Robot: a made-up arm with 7 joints.
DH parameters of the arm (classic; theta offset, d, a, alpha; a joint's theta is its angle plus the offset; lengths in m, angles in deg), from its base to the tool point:
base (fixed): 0 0.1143 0 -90
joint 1: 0 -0.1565 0.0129 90
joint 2: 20.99 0 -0.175 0
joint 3: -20.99 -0.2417 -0.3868 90
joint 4: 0 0.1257 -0.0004 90
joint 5: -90 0.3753 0.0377 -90
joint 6: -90 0.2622 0.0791 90
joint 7: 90 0.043 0.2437 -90
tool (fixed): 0 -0.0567 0 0
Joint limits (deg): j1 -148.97..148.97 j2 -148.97..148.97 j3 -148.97..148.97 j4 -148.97..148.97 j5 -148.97..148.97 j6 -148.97..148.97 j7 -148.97..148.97
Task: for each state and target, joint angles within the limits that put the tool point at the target. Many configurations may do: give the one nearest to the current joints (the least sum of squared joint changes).
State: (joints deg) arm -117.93 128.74 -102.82 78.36 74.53 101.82 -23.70
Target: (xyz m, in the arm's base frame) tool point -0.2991 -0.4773 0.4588
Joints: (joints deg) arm -115.64 133.55 -100.82 74.27 59.41 101.97 -32.01
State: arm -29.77 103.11 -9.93 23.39 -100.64 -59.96 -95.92
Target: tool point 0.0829 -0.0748 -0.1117
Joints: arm -17.67 107.08 -14.66 64.18 -84.60 -50.94 -79.48
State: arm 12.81 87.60 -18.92 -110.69 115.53 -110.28 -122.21
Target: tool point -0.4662 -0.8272 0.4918
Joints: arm 32.98 61.25 -30.71 -93.76 114.83 -78.62 -111.03
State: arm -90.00 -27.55 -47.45 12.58 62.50 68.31 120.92
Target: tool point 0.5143 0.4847 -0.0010
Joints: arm -89.21 -57.43 -73.73 -1.39 69.92 37.98 119.40
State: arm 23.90 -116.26 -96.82 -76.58 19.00 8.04 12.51
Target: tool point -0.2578 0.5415 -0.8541
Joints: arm 49.30 -95.10 -70.63 -71.26 29.10 7.10 4.31
